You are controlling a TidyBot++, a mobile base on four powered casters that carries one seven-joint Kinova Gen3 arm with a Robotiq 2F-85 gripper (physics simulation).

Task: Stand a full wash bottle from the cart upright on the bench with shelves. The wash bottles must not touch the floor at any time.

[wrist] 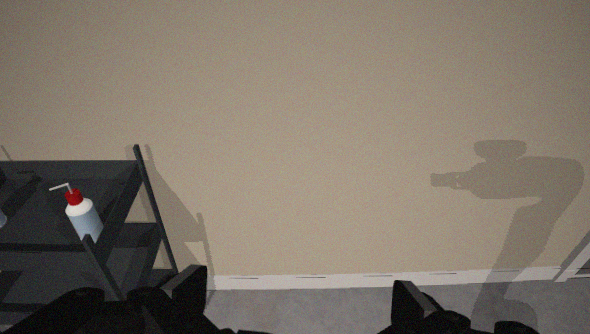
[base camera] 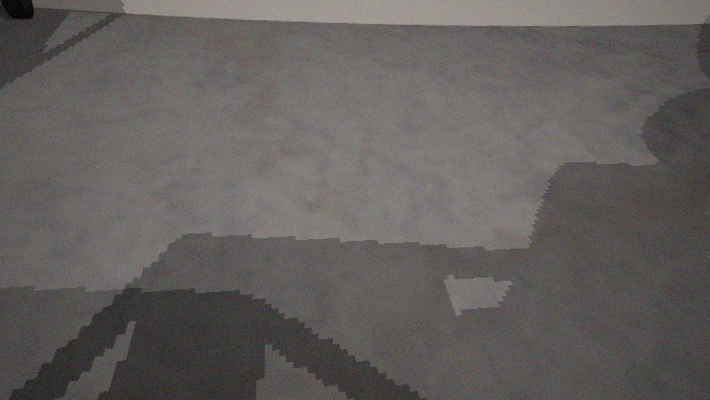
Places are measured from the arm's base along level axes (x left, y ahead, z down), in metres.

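Pixels of known places: gripper, fingertip midpoint: (wrist: 298,294).
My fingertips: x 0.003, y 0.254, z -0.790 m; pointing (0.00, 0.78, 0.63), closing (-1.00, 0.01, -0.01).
Observation:
Behind a point stands the place of what it marks.
A wash bottle with a red cap, white shoulder and pale blue body (wrist: 86,221) {y 0.645, x 0.516, z -0.342 m} stands on the top tray of the dark grey cart (wrist: 155,210) {y 0.888, x 0.497, z -0.135 m}, near its corner post, at the left of the wrist view. The post hides part of its base. A sliver of another pale blue bottle (wrist: 2,219) {y 0.666, x 0.796, z -0.283 m} shows at the left edge; its cap is out of view. My gripper (wrist: 298,294) {y 0.254, x 0.004, z -0.790 m} is open and empty, its fingers apart at the bottom of the wrist view, with the cart to the left. The bench with shelves cannot be made out in either view.
A beige wall (wrist: 320,125) {y 1.008, x -0.011, z -0.426 m} with a white baseboard (wrist: 350,281) {y 1.020, x -0.202, z 0.346 m} stands ahead, carrying the arm's shadow. A black caster (base camera: 19,8) {y 0.858, x 0.495, z 0.373 m} is at the base view's top left. A pale slanted frame (wrist: 575,262) {y 1.132, x -1.204, z 0.242 m} shows at the wrist view's right edge. Shadows cross the grey floor (base camera: 350,125) {y 0.628, x -0.039, z 0.396 m}.

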